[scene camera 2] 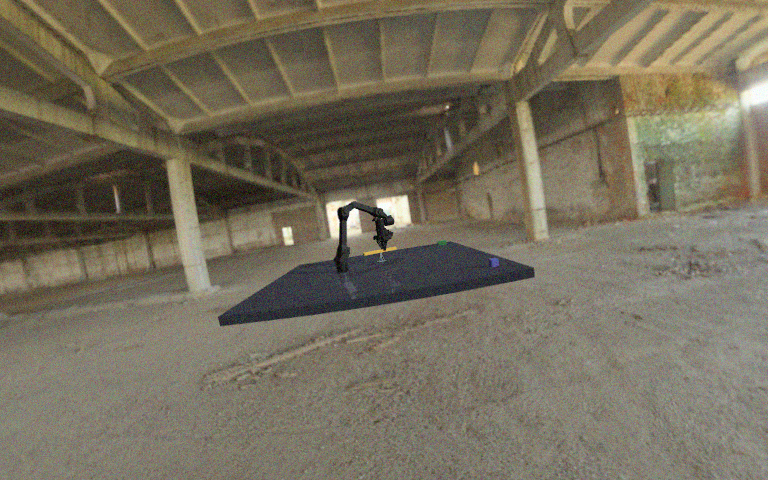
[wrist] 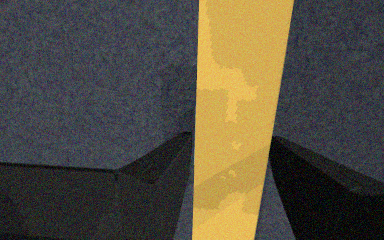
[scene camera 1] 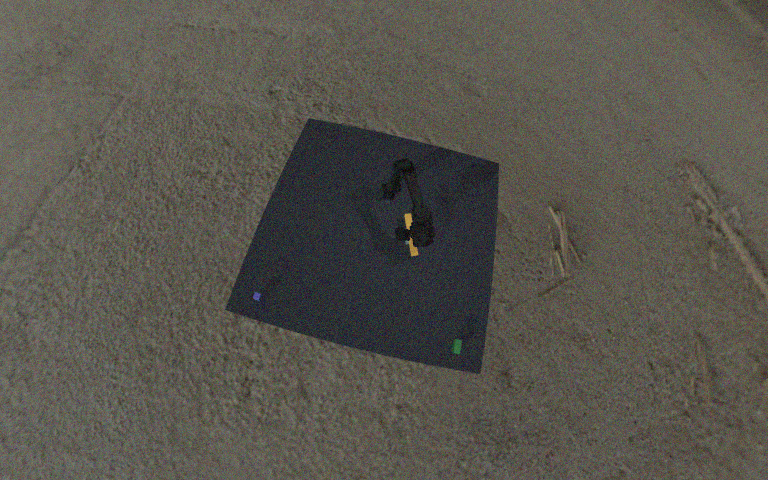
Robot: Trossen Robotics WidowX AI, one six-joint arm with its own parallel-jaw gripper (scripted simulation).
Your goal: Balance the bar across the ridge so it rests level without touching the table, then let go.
Observation:
The pictures show: my gripper and a bar.

